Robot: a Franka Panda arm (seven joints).
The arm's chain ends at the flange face. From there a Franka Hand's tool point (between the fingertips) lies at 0.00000 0.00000 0.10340 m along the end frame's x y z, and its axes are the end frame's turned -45 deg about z.
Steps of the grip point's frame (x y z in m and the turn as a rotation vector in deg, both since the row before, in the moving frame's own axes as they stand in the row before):
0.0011, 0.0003, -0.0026, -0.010, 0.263, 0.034
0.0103, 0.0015, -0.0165, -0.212, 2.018, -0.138
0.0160, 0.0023, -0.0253, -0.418, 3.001, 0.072
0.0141, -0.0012, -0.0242, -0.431, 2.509, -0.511
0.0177, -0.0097, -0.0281, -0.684, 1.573, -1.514
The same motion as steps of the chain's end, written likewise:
0.0006, -0.0002, -0.0026, 0.179, 0.193, 0.034
0.0055, -0.0039, -0.0164, 1.277, 1.577, -0.138
0.0086, -0.0064, -0.0252, 1.826, 2.418, 0.072
0.0054, -0.0082, -0.0241, 1.469, 2.079, -0.511
0.0028, -0.0182, -0.0281, 0.629, 1.596, -1.514

